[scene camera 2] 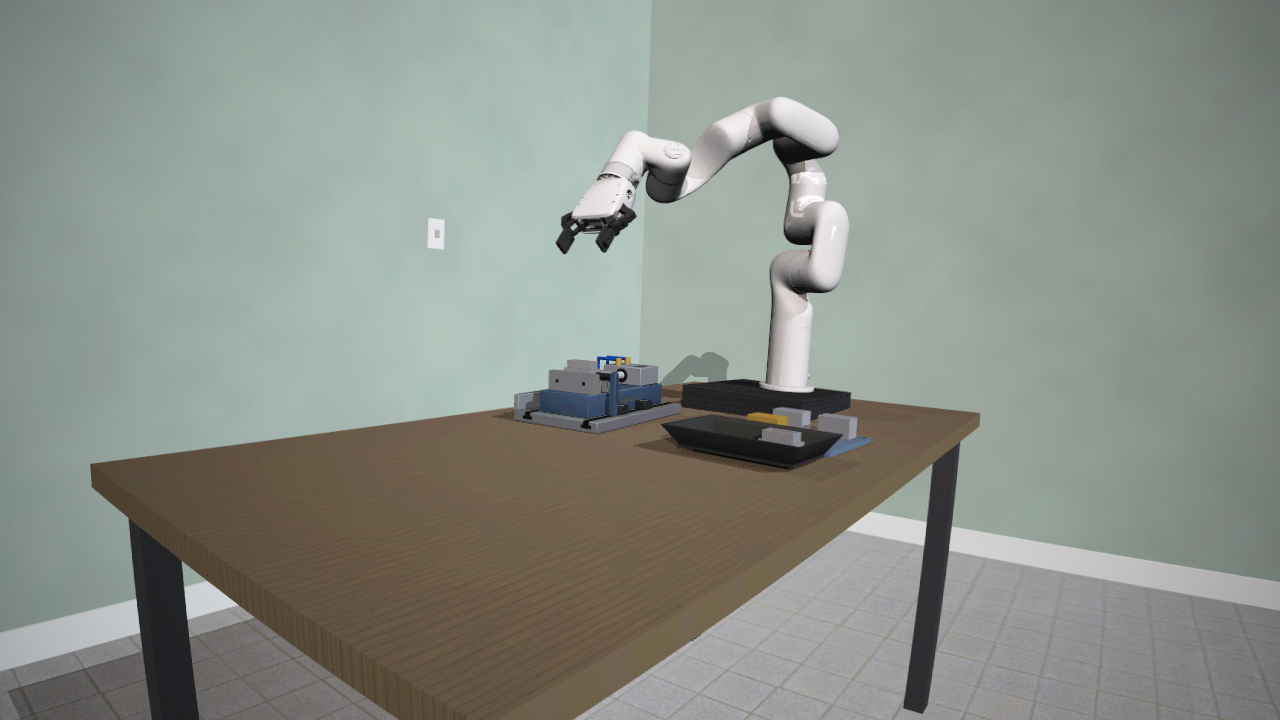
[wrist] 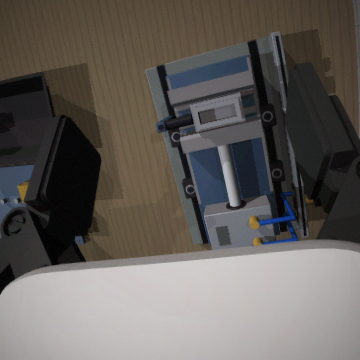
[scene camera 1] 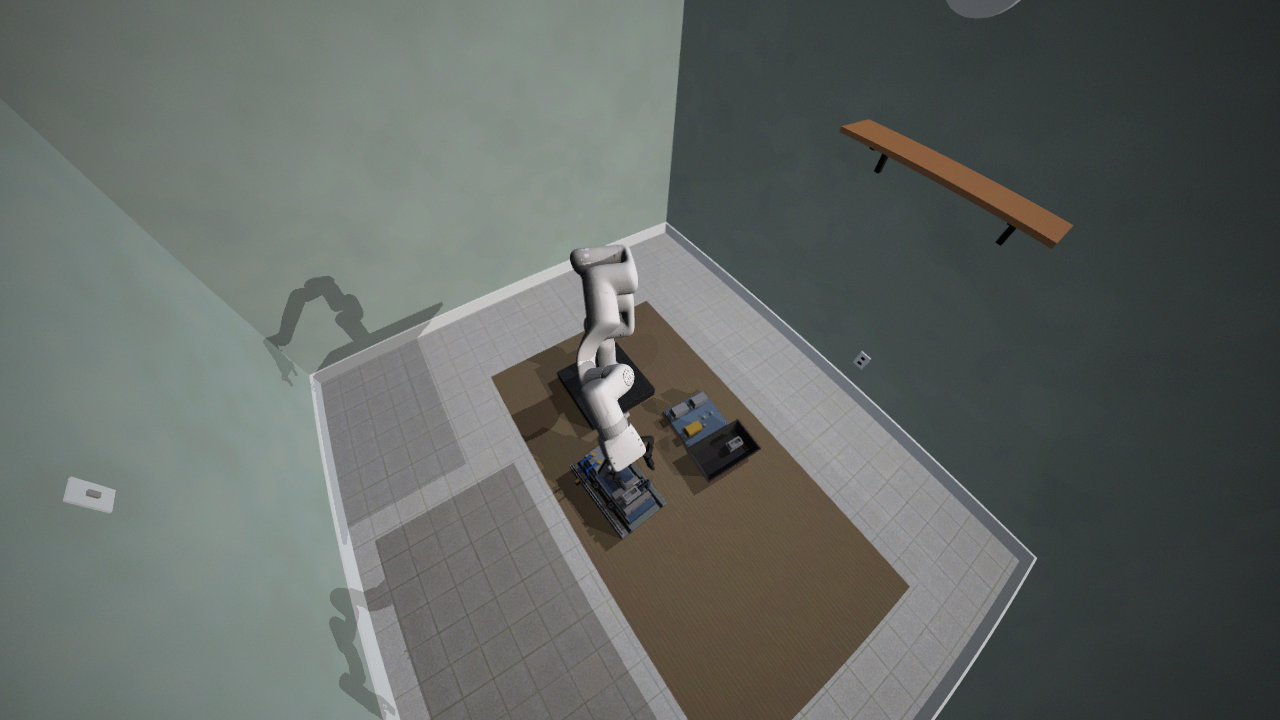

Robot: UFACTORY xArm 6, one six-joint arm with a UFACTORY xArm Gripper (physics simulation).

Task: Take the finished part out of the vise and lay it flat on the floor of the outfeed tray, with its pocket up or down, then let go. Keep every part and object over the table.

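Where they show: gripper, between the fingertips: [scene camera 2: 580,248] [wrist: 179,115] [scene camera 1: 637,478]; arm's base, origin of its link: [scene camera 2: 786,388].
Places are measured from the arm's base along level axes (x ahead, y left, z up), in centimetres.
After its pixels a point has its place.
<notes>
The finished part [wrist: 218,114] @[x 47.2, y -22.0, z 6.0 cm] [scene camera 1: 631,494] @[x 47.5, y -21.7, z 5.9 cm], a light grey block with a rectangular pocket facing up, sits between the grey jaws of the vise [wrist: 215,139] @[x 44.2, y -21.0, z 5.5 cm] [scene camera 2: 572,381] @[x 51.3, y -21.0, z 3.8 cm]. A black rod on a blue post reaches its left end in the wrist view. My gripper [scene camera 1: 629,469] @[x 49.8, y -21.3, z 27.9 cm] [scene camera 2: 583,248] @[x 49.8, y -21.3, z 27.9 cm] [wrist: 179,115] @[x 49.8, y -21.3, z 27.9 cm] is open and empty, tilted, high above the vise fixture. Its fingers show on both sides of the fixture in the wrist view. The black outfeed tray [scene camera 1: 735,462] @[x 59.4, y 15.4, z -0.7 cm] [scene camera 2: 733,452] @[x 58.5, y 14.8, z -2.7 cm] [wrist: 48,95] @[x 55.5, y 4.9, z -3.1 cm] stands beside the fixture; its floor holds another grey part [scene camera 1: 733,443] @[x 53.7, y 20.0, z -0.8 cm] [scene camera 2: 781,436] @[x 55.3, y 20.9, z 0.0 cm].
A blue plate [scene camera 1: 707,436] @[x 45.2, y 15.5, z -3.5 cm] [scene camera 2: 850,445] @[x 38.0, y 26.5, z -3.4 cm] with a yellow block [scene camera 1: 693,428] @[x 40.5, y 11.9, z 0.2 cm] [scene camera 2: 767,418] @[x 42.0, y 13.1, z 0.1 cm] and grey blocks adjoins the tray. The robot's black base [scene camera 1: 642,390] @[x 16.5, y 6.7, z 0.3 cm] [scene camera 2: 716,395] @[x 17.7, y -8.8, z -0.7 cm] stands behind. Blue pipes [wrist: 276,220] @[x 32.7, y -26.8, z 6.9 cm] with yellow fittings and a raised side rail [wrist: 303,205] @[x 31.2, y -31.7, z 0.8 cm] flank the vise's cylinder housing [wrist: 240,225] @[x 31.9, y -22.1, z 5.4 cm].
</notes>
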